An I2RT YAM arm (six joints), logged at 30 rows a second.
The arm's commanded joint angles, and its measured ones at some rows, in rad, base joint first. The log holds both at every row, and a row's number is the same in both.
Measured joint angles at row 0: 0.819 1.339 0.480 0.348 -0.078 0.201
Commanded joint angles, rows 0 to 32: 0.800 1.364 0.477 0.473 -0.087 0.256; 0.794 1.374 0.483 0.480 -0.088 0.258; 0.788 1.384 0.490 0.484 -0.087 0.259; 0.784 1.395 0.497 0.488 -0.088 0.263; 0.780 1.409 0.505 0.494 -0.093 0.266; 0.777 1.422 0.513 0.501 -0.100 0.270; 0.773 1.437 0.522 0.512 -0.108 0.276; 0.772 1.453 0.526 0.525 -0.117 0.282; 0.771 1.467 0.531 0.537 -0.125 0.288; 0.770 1.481 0.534 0.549 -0.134 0.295; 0.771 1.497 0.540 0.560 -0.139 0.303; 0.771 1.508 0.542 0.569 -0.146 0.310; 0.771 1.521 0.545 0.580 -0.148 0.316; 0.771 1.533 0.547 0.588 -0.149 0.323; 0.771 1.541 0.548 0.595 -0.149 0.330; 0.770 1.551 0.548 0.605 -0.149 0.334; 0.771 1.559 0.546 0.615 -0.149 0.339; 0.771 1.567 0.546 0.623 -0.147 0.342; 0.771 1.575 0.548 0.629 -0.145 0.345; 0.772 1.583 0.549 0.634 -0.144 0.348; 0.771 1.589 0.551 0.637 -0.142 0.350; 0.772 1.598 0.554 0.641 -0.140 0.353; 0.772 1.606 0.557 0.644 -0.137 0.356; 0.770 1.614 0.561 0.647 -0.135 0.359; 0.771 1.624 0.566 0.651 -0.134 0.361; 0.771 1.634 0.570 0.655 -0.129 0.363; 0.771 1.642 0.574 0.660 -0.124 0.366; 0.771 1.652 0.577 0.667 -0.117 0.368; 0.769 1.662 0.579 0.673 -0.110 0.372; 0.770 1.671 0.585 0.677 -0.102 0.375; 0.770 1.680 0.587 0.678 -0.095 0.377; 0.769 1.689 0.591 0.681 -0.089 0.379; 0.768 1.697 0.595 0.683 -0.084 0.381
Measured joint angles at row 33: 0.770 1.680 0.583 0.653 -0.115 0.362
